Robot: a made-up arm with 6 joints.
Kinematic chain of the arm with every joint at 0, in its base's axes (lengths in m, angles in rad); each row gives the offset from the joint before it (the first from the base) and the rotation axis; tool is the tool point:
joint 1: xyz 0 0 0.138 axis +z
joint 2: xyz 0 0 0 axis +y
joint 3: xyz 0 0 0.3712 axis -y
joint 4: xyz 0 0 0 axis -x
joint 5: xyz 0.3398 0 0 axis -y
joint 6: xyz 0 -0.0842 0 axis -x
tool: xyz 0 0 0
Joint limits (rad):
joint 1: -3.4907..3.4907
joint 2: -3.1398..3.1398
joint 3: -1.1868..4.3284
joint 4: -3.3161..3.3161
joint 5: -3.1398..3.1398
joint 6: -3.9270..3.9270
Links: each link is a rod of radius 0.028 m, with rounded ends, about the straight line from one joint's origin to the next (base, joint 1, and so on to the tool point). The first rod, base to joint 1, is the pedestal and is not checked.
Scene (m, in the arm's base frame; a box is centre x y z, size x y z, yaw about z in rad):
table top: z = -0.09
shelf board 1: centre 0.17 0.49 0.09 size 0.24 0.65 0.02 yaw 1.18
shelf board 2: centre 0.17 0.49 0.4 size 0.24 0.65 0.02 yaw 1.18
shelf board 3: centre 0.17 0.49 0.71 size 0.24 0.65 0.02 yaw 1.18
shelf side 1: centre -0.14 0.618 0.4 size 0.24 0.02 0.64 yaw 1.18
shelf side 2: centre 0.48 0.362 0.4 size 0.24 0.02 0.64 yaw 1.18
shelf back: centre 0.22 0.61 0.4 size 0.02 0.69 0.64 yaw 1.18
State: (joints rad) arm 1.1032 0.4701 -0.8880 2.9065 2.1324 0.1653
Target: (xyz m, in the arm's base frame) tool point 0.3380 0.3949 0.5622
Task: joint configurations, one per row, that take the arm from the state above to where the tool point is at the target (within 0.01 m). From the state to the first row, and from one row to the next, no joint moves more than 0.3 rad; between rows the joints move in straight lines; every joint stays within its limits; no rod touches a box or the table.
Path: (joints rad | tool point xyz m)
1: 0.9730 0.2300 -0.7932 2.6576 2.3336 -0.0687 | 0.1044 0.2858 0.2297
2: 0.8428 -0.0100 -0.6983 2.4086 2.5347 -0.3027 | 0.1492 0.2615 0.3368
3: 0.7126 -0.2501 -0.6035 2.1597 2.7359 -0.5367 | 0.1595 0.1996 0.4457
4: 0.7164 -0.0938 -0.3439 2.2296 2.6152 -0.3963 | 0.2007 0.2431 0.4880
5: 0.7203 0.0625 -0.0844 2.2996 2.4945 -0.2559 | 0.2400 0.2852 0.5209
6: 0.7241 0.2188 0.1752 2.3696 2.3738 -0.1155 | 0.2766 0.3252 0.5442
7: 0.7280 0.3751 0.4347 2.4395 2.2531 0.0249 | 0.3095 0.3620 0.5579
8: 0.7318 0.5314 0.6943 2.5095 2.1324 0.1653 | 0.3380 0.3949 0.5622

